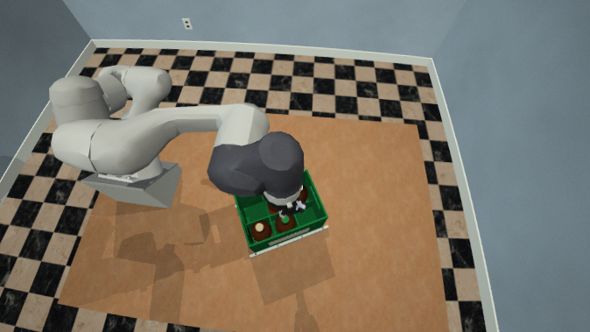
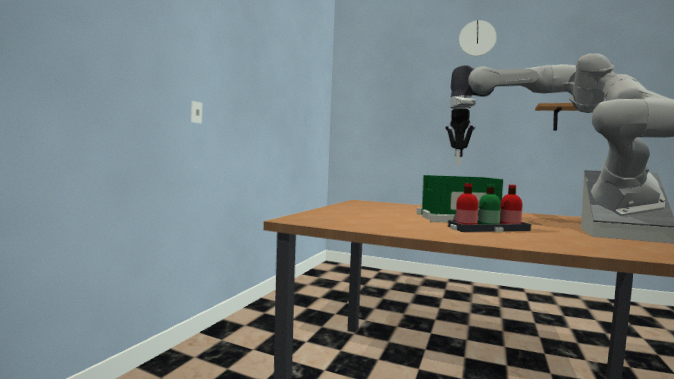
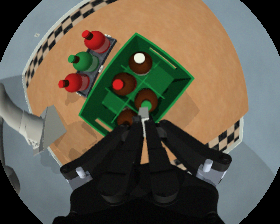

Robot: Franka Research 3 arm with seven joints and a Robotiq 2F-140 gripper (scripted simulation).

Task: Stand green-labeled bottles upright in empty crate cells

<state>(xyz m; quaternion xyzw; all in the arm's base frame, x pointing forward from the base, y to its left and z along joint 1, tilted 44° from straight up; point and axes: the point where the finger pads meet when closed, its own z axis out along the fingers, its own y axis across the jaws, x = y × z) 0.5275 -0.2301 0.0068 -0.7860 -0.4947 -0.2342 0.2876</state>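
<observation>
Now: hand 24 cm to the right of the green-labeled bottle, 17 cm above it and 12 cm past it. From my hand the other things lie so: green crate (18 cm below, 4 cm to the left, 1 cm behind); dark tray (25 cm below, 24 cm to the left, 12 cm behind).
</observation>
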